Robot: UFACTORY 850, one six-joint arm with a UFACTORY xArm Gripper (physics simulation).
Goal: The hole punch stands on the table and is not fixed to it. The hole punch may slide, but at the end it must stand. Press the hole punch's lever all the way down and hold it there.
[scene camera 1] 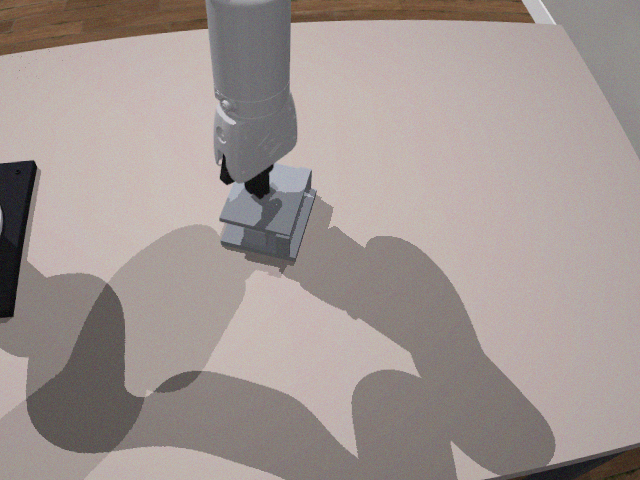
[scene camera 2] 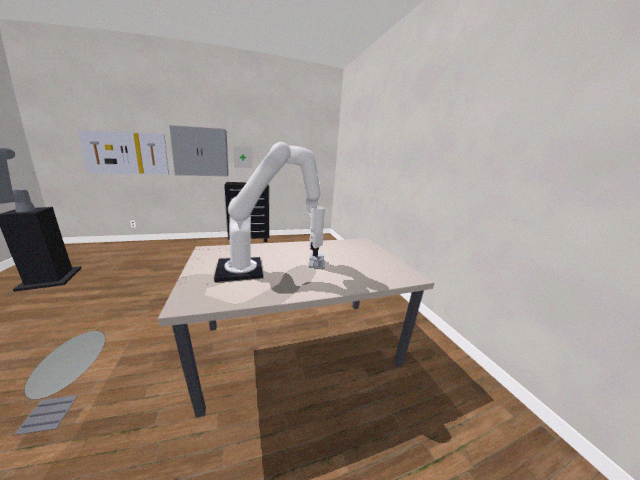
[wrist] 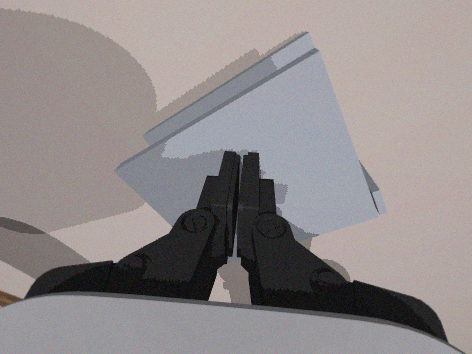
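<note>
The blue-grey hole punch (scene camera 2: 316, 264) stands upright on the table. Its lever (scene camera 1: 279, 212) (wrist: 280, 125) is a broad flat plate over the base (scene camera 1: 232, 241) (wrist: 200, 112). A gap between lever and base shows at the near side in the scene camera 1 view. My gripper (scene camera 1: 260, 195) (scene camera 2: 315, 254) (wrist: 241, 176) is shut and empty, pointing down. Its fingertips are at the lever's top face and appear to touch it, toward the far part of the plate in the scene camera 1 view. Whether the lever is at its lowest point cannot be told.
The arm's black base plate (scene camera 1: 20, 227) (scene camera 2: 222, 273) is on the table (scene camera 1: 465, 155) (scene camera 2: 361, 253), left of the hole punch. A wall (scene camera 2: 491, 180) rises beyond the table's right side. Dark arm shadows lie over the table.
</note>
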